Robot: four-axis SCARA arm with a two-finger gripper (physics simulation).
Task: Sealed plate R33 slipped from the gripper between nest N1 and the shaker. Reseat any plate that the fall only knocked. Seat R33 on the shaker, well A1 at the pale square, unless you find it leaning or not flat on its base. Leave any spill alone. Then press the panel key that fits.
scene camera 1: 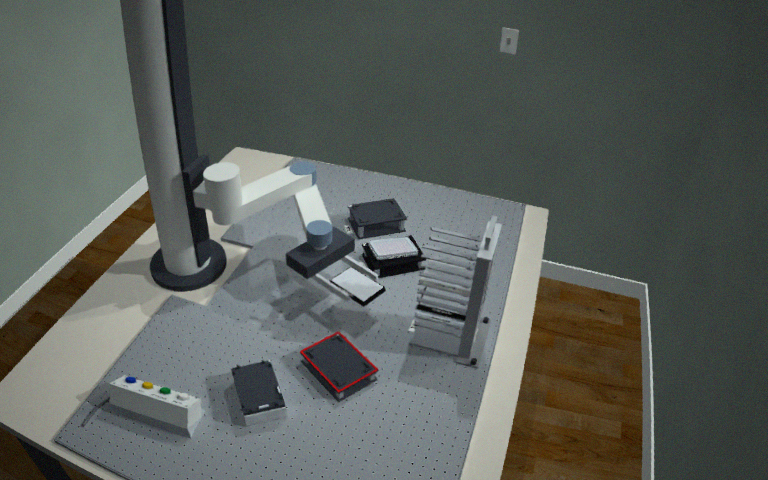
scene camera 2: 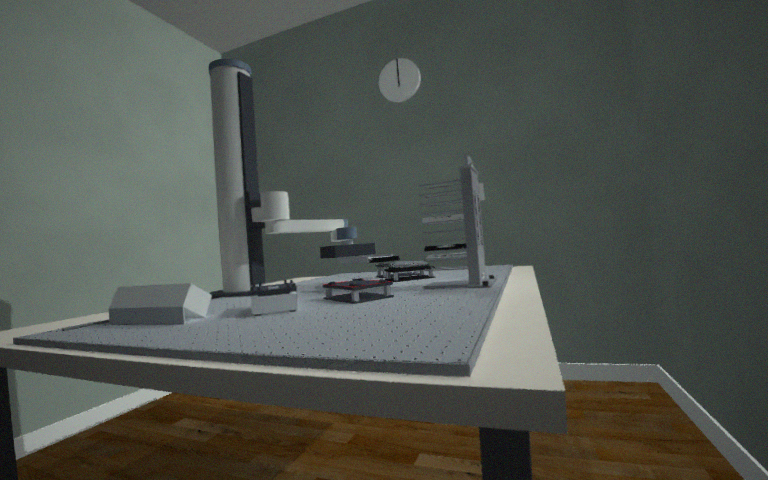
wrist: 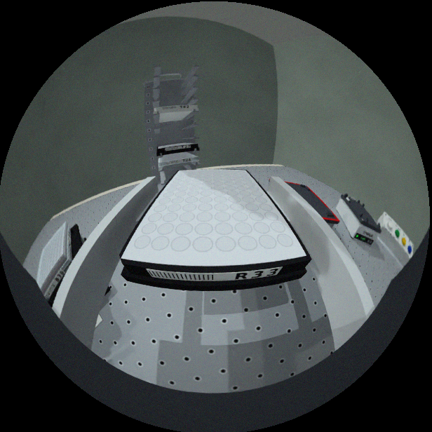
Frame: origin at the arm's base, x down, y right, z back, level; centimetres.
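Where they show: gripper, fingertip midpoint: (scene camera 1: pixel 362 288) (scene camera 2: pixel 380 258); arm's base, origin of the base link: (scene camera 1: pixel 188 265) (scene camera 2: pixel 244 294).
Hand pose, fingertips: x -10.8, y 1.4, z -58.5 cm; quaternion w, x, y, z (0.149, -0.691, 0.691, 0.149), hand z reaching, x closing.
Each offset is from my fingertips to the top centre of the thing. "spot": to the spot under its first point.
Plate R33 @[dx -0.3, dy -0.9, dz +1.9 cm] (scene camera 1: pixel 357 284) (scene camera 2: pixel 384 258) (wrist: pixel 214 215), pale-topped with a black base, is level between the two fingers of my gripper (scene camera 1: pixel 363 286) (wrist: pixel 212 183). My gripper is shut on its long sides and holds it above the pegboard; the R33 label faces the wrist camera. The shaker @[spot: dx +4.0, dy +38.1, dz +12.8 cm] (scene camera 1: pixel 257 387) (scene camera 2: pixel 274 302) (wrist: pixel 358 218), a grey box with a dark top and green display, bears no plate. A pinkish-white plate @[dx +2.0, dy -24.2, dz -1.3 cm] (scene camera 1: pixel 393 247) (wrist: pixel 55 250) lies on a black nest @[spot: dx +9.0, dy -21.9, dz -2.7 cm] (scene camera 1: pixel 394 267); whether it is fully seated I cannot tell. The key panel @[dx +1.1, dy +51.5, dz +34.6 cm] (scene camera 1: pixel 155 403) (scene camera 2: pixel 150 308) (wrist: pixel 395 232) has blue, yellow, green and white keys. No spill shows.
A red-edged nest @[dx +4.9, dy +21.8, dz -1.4 cm] (scene camera 1: pixel 338 362) (scene camera 2: pixel 357 284) (wrist: pixel 312 200) stands beside the shaker, bearing no plate. Another dark nest @[dx +3.6, dy -41.5, dz +9.4 cm] (scene camera 1: pixel 377 211) is at the back. A tall rack (scene camera 1: pixel 474 305) (scene camera 2: pixel 472 226) (wrist: pixel 148 120) with several shelves holds plates at the right in both scene views.
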